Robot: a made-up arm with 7 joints.
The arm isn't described. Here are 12 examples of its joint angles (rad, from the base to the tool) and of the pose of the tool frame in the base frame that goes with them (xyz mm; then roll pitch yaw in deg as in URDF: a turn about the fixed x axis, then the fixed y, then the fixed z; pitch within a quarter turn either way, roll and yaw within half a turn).
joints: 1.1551 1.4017 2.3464 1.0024 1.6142 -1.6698 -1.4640
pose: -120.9 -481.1 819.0 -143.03 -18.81 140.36
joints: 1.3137 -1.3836 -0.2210 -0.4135 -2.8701 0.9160 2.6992
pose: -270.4 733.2 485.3 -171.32 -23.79 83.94
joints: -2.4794 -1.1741 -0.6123 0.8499 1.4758 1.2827 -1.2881
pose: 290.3 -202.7 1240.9 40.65 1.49 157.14
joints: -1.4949 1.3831 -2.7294 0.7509 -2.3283 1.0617 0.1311
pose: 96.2 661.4 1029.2 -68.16 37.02 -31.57
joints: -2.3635 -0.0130 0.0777 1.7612 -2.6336 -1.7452 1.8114
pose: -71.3 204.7 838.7 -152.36 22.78 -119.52
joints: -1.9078 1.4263 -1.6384 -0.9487 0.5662 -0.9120 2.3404
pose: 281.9 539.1 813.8 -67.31 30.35 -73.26
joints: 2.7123 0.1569 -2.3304 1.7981 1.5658 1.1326 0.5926
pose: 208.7 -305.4 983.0 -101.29 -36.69 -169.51
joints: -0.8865 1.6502 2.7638 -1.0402 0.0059 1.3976 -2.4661
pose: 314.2 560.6 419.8 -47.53 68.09 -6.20
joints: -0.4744 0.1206 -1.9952 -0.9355 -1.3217 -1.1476 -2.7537
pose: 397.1 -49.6 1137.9 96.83 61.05 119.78
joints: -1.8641 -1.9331 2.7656 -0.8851 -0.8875 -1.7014 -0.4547
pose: -128.0 -499.6 815.9 70.88 -53.68 -90.48
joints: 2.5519 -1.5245 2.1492 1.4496 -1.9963 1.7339 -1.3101
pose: 210.0 558.6 740.5 -26.83 7.61 0.94
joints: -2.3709 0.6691 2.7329 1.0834 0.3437 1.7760 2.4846
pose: 85.4 -14.4 1165.2 -159.47 -58.51 -81.30
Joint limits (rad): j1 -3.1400..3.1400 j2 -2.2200..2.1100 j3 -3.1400..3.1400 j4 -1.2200..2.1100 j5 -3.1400..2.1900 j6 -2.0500..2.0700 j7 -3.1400..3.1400
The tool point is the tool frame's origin. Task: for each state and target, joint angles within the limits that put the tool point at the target. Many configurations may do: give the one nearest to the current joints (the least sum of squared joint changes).
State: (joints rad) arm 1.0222 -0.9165 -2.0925 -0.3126 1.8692 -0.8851 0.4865
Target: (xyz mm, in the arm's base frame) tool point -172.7 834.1 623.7
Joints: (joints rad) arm 1.4808 -1.6420 -2.0266 -0.0154 1.8814 -0.3840 0.4583
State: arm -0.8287 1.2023 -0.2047 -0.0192 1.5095 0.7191 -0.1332
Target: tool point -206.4 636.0 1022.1
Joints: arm -1.8463 0.7394 -0.6781 0.5071 1.2040 0.8744 -0.1725
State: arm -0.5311 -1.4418 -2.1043 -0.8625 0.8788 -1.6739 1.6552
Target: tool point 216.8 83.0 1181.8
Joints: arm -1.1241 -0.4599 -2.8451 -1.0025 0.5258 -1.3236 1.6124
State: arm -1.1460 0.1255 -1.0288 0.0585 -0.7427 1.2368 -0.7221
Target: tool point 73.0 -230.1 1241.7
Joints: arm -1.5905 -0.0404 -1.3890 -0.5332 -1.2370 1.9412 -0.7016
